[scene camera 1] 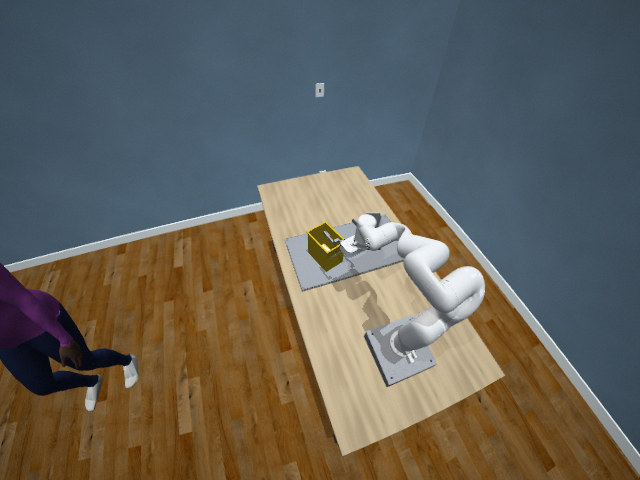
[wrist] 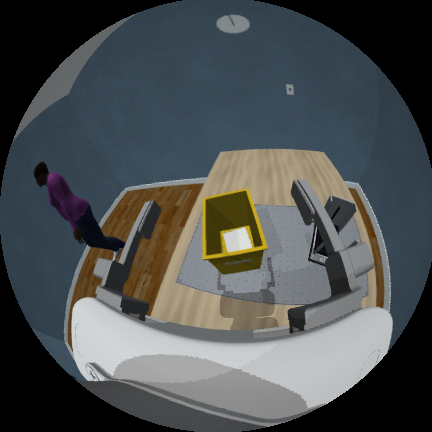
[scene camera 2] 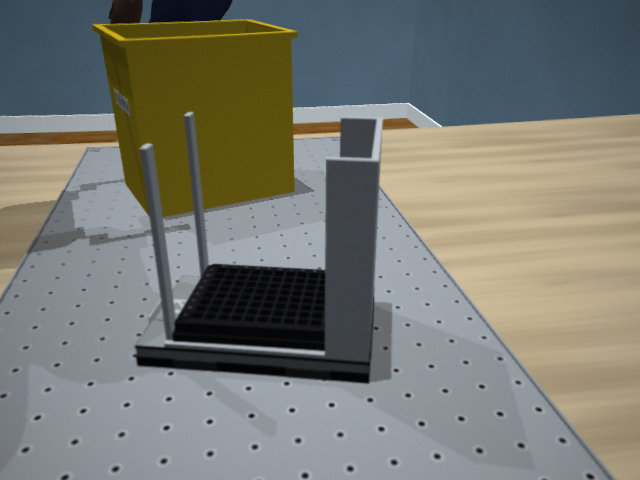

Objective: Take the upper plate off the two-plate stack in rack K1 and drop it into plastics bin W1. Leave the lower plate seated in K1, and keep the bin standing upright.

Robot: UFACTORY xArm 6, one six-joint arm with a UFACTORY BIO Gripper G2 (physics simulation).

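Frame: origin at the arm's base, x ahead, y left, z up, level; millimetres.
Seen in the pictures: hand, tool point: (scene camera 1: 341,228) (wrist: 218,210).
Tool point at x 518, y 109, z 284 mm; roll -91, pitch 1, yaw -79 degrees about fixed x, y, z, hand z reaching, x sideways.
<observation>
Pixels of each thing's top centre, then the offset from my tool point to it. Level surfaces: height alone.
- yellow bin W1, top centre: (scene camera 2: 194,28) (wrist: 228,217) (scene camera 1: 326,236) 97 mm ahead, 33 mm left, 149 mm down
- white plate, top centre: (wrist: 238,244) 102 mm ahead, 29 mm left, 312 mm down
- Rack K1, top centre: (scene camera 2: 256,132) (wrist: 345,218) (scene camera 1: 375,222) 125 mm ahead, 280 mm right, 175 mm down
- black plate, top centre: (scene camera 2: 277,295) (wrist: 328,236) 134 mm ahead, 284 mm right, 295 mm down
- grey perforated board, surface height: 329 mm down
- table, surface height: 341 mm down
The yellow bin W1 (scene camera 1: 317,256) (scene camera 2: 211,124) (wrist: 235,265) stands upright on the perforated board. A white plate (wrist: 237,239) lies inside it, low down; how it rests is hard to tell. My gripper (scene camera 1: 340,227) (wrist: 225,197) is open and empty, its fingers spread wide at the bin's near side, above rim height. Rack K1 (scene camera 2: 351,248) (wrist: 343,207) stands to the right of the gripper in the wrist view. A black plate (scene camera 2: 258,304) lies flat in the rack. In scene camera 1 the arm mostly hides the rack.
The grey perforated board (scene camera 1: 305,276) (scene camera 2: 439,413) (wrist: 200,272) carries the bin and the rack. The rack has two thin upright posts and a tall grey side wall. A person (scene camera 1: 31,320) (wrist: 69,197) in a purple top is on the floor beside the table (scene camera 1: 330,330).
</observation>
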